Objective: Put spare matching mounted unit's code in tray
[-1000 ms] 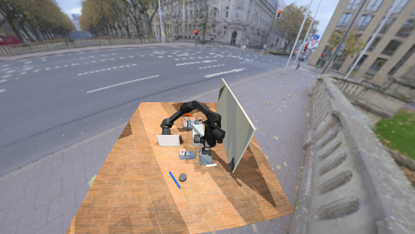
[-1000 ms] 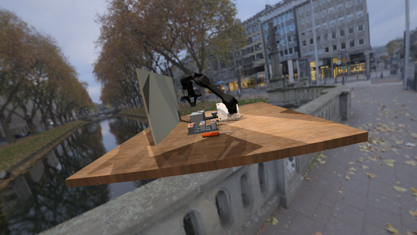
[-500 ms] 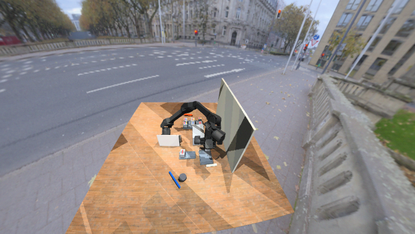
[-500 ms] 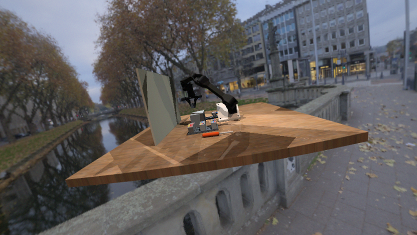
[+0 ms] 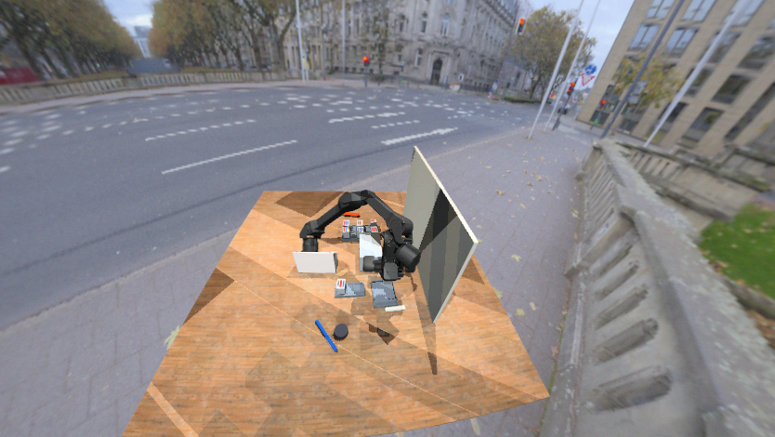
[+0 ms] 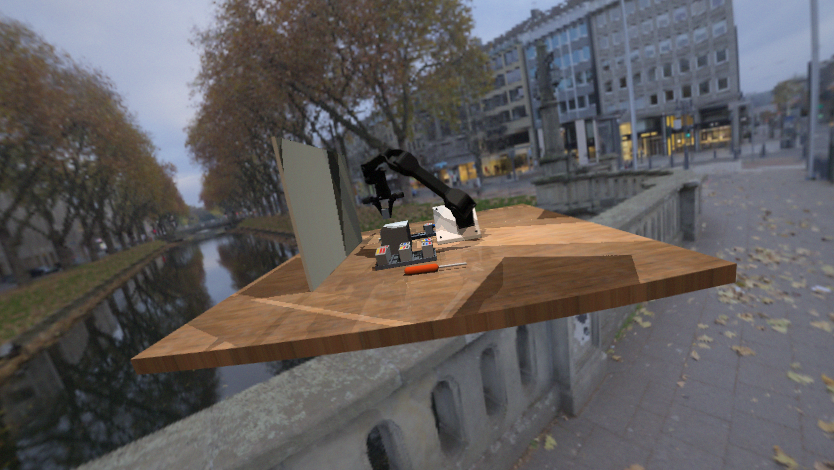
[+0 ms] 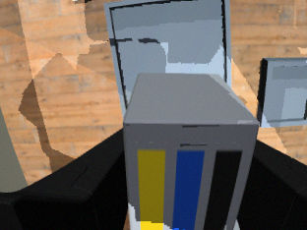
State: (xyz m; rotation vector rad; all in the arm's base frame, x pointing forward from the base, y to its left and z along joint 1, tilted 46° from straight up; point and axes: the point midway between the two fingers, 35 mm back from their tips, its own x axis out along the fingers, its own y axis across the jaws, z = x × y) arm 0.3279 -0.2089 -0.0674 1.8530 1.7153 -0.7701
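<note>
The grey tray is 120 mm below my gripper tip. Round my gripper tip: mounted unit: 50 mm behind, 220 mm to the left, 70 mm below; black puck: 180 mm behind, 150 mm to the right, 110 mm below; spare: 20 mm above.
</note>
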